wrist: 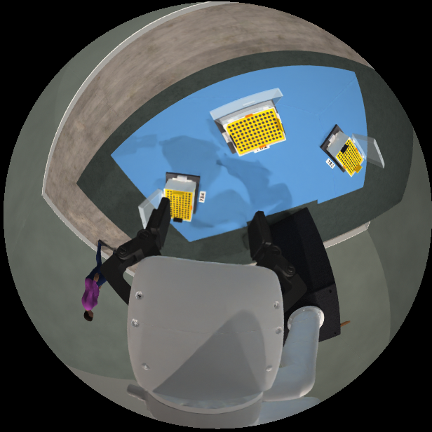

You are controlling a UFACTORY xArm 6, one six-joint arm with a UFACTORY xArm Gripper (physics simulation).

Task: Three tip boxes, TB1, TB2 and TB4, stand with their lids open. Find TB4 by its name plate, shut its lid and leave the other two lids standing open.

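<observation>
The left tip box (pixel 180 200), with yellow tips, has a name plate (pixel 202 196) beside it that appears to read TB4. Its clear lid (pixel 150 209) stands open on the left. The middle box (pixel 256 132) has its clear lid (pixel 246 105) open at the back; its plate (pixel 261 148) is partly hidden. The right box (pixel 348 155) has its lid (pixel 370 149) open on the right; its small plate (pixel 330 163) appears to read TB2. My gripper (pixel 211 213) is open and empty above the table's near side. Its left finger overlaps the left box's lower left edge in view.
The boxes stand on a blue mat (pixel 310 100) on a dark table surface (pixel 390 165). A black block (pixel 307 250) lies right of my right finger, with a pale arm part (pixel 302 355) near it. A person in purple (pixel 90 294) shows at the far left, past the wooden surface (pixel 70 170).
</observation>
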